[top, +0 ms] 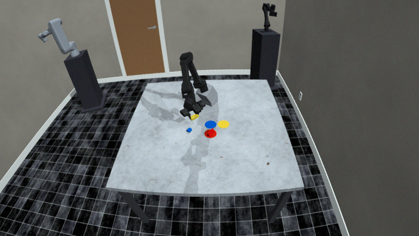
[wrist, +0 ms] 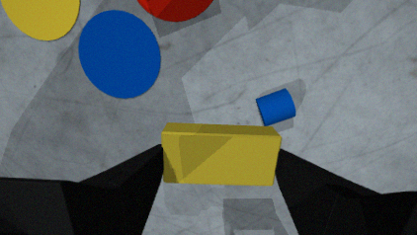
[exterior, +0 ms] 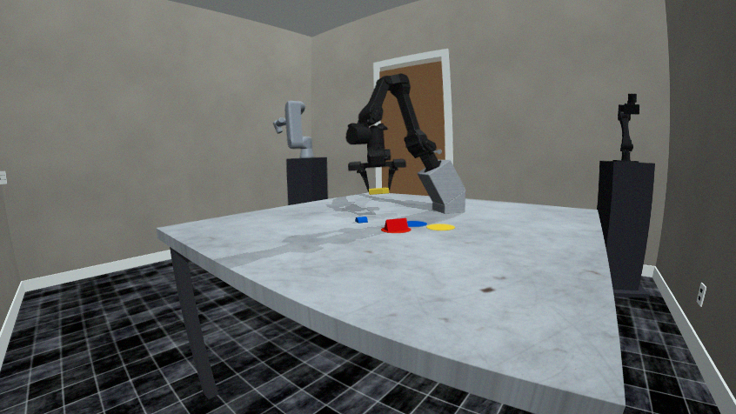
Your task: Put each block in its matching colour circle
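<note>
The yellow circle lies 22 cm to the left of my hand, 14 cm below it and 3 cm ahead of it. Also, from my hand: small blue block: 13 cm below, 5 cm to the right, 2 cm ahead; then yellow block: 4 cm below; then blue circle: 14 cm below, 12 cm to the left, 1 cm ahead.
</note>
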